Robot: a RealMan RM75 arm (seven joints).
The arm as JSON. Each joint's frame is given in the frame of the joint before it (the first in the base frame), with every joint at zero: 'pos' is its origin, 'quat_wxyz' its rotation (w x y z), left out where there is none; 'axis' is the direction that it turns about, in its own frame. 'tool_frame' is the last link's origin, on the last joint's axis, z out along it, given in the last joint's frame.
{
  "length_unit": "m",
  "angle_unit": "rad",
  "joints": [
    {
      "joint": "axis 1",
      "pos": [
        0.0,
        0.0,
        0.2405
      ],
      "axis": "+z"
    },
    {
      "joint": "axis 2",
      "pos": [
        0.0,
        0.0,
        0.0
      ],
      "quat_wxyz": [
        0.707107,
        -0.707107,
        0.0,
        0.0
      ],
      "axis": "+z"
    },
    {
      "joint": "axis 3",
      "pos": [
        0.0,
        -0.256,
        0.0
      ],
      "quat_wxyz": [
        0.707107,
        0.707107,
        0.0,
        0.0
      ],
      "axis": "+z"
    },
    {
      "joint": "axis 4",
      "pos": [
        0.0,
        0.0,
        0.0
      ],
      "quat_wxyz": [
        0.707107,
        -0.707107,
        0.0,
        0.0
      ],
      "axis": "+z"
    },
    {
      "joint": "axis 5",
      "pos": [
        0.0,
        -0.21,
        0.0
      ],
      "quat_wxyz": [
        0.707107,
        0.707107,
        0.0,
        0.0
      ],
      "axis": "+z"
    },
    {
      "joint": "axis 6",
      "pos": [
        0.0,
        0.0,
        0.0
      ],
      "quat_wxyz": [
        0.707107,
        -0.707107,
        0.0,
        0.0
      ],
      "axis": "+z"
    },
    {
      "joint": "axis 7",
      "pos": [
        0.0,
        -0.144,
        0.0
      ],
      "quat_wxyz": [
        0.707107,
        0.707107,
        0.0,
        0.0
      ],
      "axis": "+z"
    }
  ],
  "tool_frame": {
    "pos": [
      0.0,
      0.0,
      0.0
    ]
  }
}
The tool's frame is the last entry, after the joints.
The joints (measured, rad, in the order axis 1, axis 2, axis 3, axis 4, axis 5, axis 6, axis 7), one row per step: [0.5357, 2.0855, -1.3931, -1.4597, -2.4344, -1.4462, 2.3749]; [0.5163, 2.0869, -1.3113, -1.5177, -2.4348, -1.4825, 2.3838]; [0.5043, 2.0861, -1.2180, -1.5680, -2.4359, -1.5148, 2.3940]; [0.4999, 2.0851, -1.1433, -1.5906, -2.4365, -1.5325, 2.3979]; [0.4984, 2.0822, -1.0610, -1.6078, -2.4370, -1.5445, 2.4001]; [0.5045, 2.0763, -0.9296, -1.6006, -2.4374, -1.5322, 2.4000]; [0.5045, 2.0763, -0.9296, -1.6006, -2.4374, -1.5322, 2.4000]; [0.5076, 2.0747, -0.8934, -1.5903, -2.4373, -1.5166, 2.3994]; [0.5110, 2.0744, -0.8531, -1.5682, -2.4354, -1.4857, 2.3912]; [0.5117, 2.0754, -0.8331, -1.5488, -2.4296, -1.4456, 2.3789]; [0.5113, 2.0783, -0.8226, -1.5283, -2.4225, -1.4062, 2.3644]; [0.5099, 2.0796, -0.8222, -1.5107, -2.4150, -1.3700, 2.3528]
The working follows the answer.
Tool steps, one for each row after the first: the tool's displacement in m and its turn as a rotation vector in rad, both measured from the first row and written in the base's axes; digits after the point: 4 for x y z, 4 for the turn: [0.0024, 0.0011, 0.0223, 0.0604, 0.0327, -0.0301]; [0.0067, 0.0030, 0.0471, 0.1324, 0.0654, -0.0656]; [0.0123, 0.0047, 0.0651, 0.1875, 0.0907, -0.0973]; [0.0195, 0.0067, 0.0848, 0.2515, 0.1181, -0.1310]; [0.0347, 0.0122, 0.1134, 0.3626, 0.1704, -0.1912]; [0.0347, 0.0122, 0.1134, 0.3626, 0.1704, -0.1912]; [0.0398, 0.0147, 0.1208, 0.3995, 0.1884, -0.2087]; [0.0470, 0.0187, 0.1281, 0.4445, 0.2111, -0.2262]; [0.0515, 0.0230, 0.1320, 0.4825, 0.2276, -0.2273]; [0.0552, 0.0268, 0.1331, 0.5109, 0.2409, -0.2247]; [0.0576, 0.0302, 0.1331, 0.5319, 0.2491, -0.2190]
Tool pose at each row, in the base's axes (x y z in m, rotation vector in rad; rounded; the steps above come from the unrounded poses): [0.1526, 0.3551, 0.0024, -2.6982, 0.6161, -0.2191]; [0.1550, 0.3562, 0.0246, -2.6407, 0.6627, -0.1619]; [0.1593, 0.3581, 0.0494, -2.5689, 0.7132, -0.1034]; [0.1649, 0.3598, 0.0674, -2.5114, 0.7563, -0.0603]; [0.1721, 0.3618, 0.0871, -2.4438, 0.7995, -0.0133]; [0.1873, 0.3673, 0.1157, -2.3237, 0.8732, 0.0711]; [0.1873, 0.3673, 0.1157, -2.3237, 0.8732, 0.0711]; [0.1924, 0.3699, 0.1232, -2.2838, 0.8936, 0.0996]; [0.1996, 0.3738, 0.1304, -2.2363, 0.9129, 0.1357]; [0.2041, 0.3781, 0.1344, -2.2003, 0.9117, 0.1655]; [0.2078, 0.3819, 0.1355, -2.1746, 0.9068, 0.1893]; [0.2101, 0.3853, 0.1354, -2.1566, 0.8984, 0.2056]

